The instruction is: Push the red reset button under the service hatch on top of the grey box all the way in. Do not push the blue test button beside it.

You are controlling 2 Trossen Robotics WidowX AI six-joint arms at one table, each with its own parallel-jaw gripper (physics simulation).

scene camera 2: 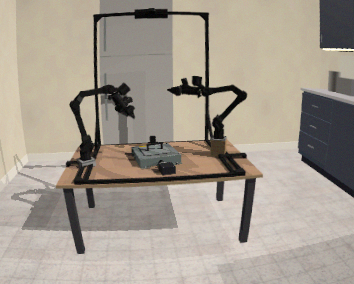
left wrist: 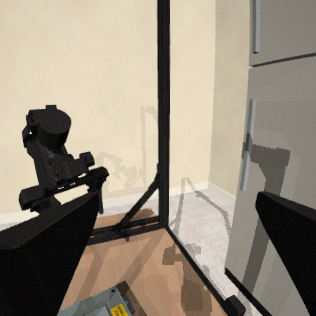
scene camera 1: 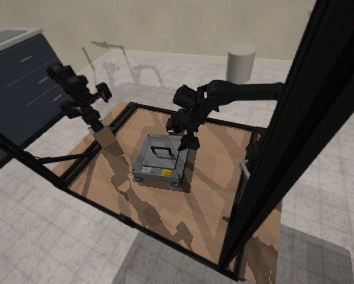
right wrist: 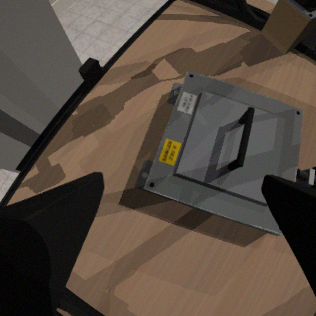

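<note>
The grey box (scene camera 1: 150, 173) (scene camera 2: 150, 161) (right wrist: 225, 212) stands on the table; its corner shows in the left wrist view (left wrist: 95, 306). The service hatch (scene camera 1: 156, 160) (right wrist: 202, 155) lies flat and closed on top, with its black handle (scene camera 1: 161, 149) (right wrist: 245, 142) upright. The red and blue buttons do not show. My right gripper (scene camera 1: 181, 138) (scene camera 2: 132, 116) (right wrist: 184, 181) is open and empty, above the box and toward its right side in scene camera 1, not touching the handle. My left gripper (scene camera 1: 87, 100) (scene camera 2: 171, 90) (left wrist: 177, 199) is open and empty, high up and away from the hatch.
A small black block (scene camera 2: 166, 168) sits close beside the box. The wooden block (scene camera 1: 105, 138) (scene camera 2: 218, 146) (right wrist: 286, 26) is under the left arm's base. Black frame rails edge the table, and a post (scene camera 2: 96, 75) (left wrist: 163, 100) rises from them.
</note>
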